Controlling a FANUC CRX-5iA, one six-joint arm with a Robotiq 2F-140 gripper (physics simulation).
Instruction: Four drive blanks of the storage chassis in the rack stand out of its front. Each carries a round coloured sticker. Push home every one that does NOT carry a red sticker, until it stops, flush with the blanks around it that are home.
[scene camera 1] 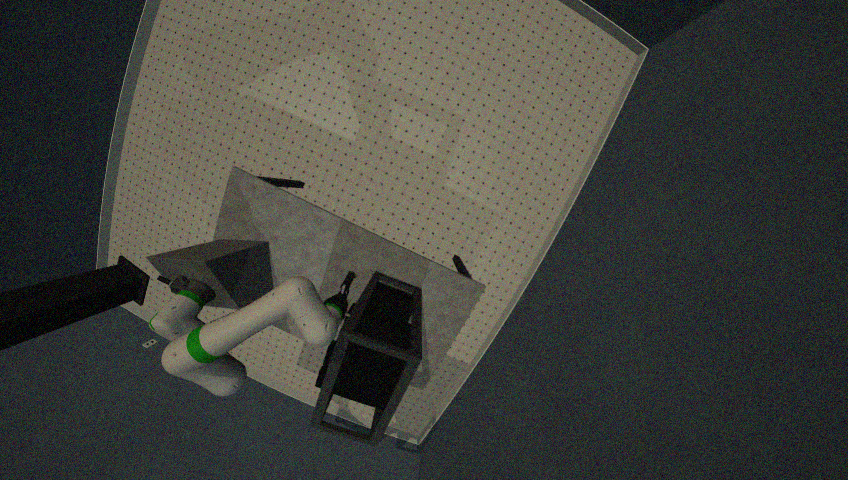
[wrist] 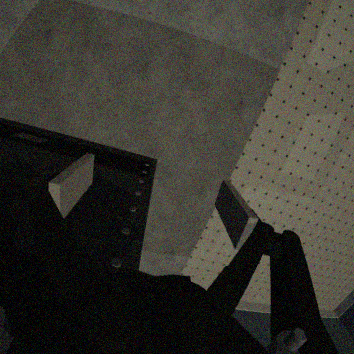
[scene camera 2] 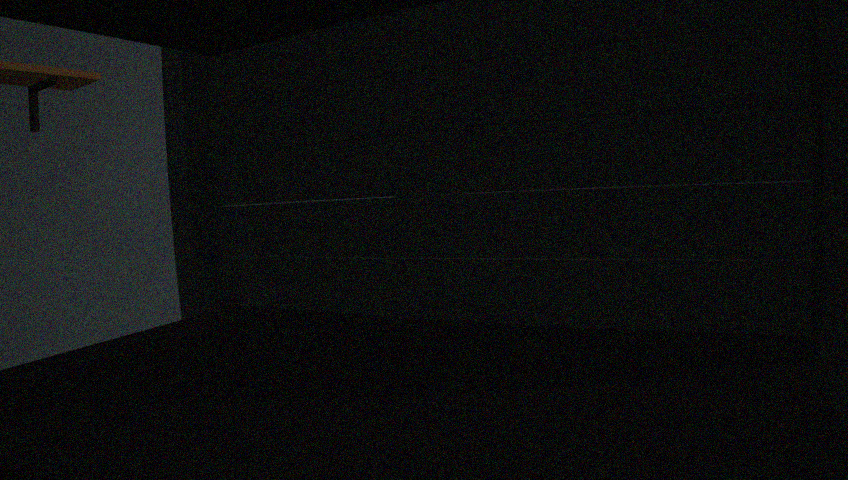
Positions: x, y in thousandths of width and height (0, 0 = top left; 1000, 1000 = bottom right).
A dark rack shows in scene camera 1 (445, 734), in the wrist view (309, 617) and in scene camera 2 (787, 678).
